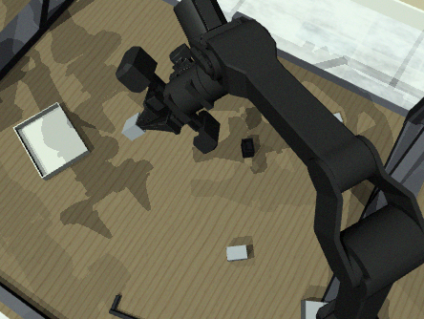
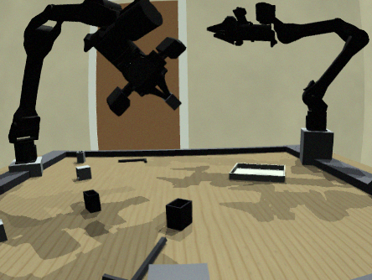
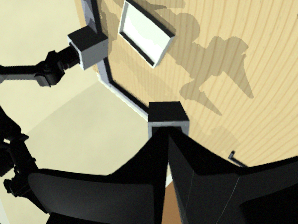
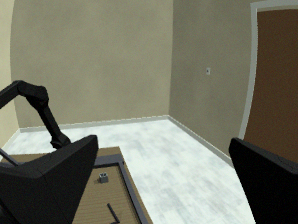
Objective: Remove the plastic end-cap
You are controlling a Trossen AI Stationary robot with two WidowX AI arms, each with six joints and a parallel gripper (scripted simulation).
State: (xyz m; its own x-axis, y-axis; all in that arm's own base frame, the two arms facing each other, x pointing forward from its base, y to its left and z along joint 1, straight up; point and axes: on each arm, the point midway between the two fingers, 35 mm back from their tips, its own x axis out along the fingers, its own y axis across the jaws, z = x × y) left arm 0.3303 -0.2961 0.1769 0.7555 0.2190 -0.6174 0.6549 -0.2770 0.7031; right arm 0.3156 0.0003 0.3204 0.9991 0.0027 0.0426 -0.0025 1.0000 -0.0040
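My right gripper is now 270 mm past the grey plastic end-cap, 180 mm to the right of it and 230 mm above it. From my right hand the other things lie so: metal parts tray: 220 mm behind, 40 mm to the right, 420 mm below; L-shaped dark bar: 580 mm behind, 250 mm to the left, 420 mm below.
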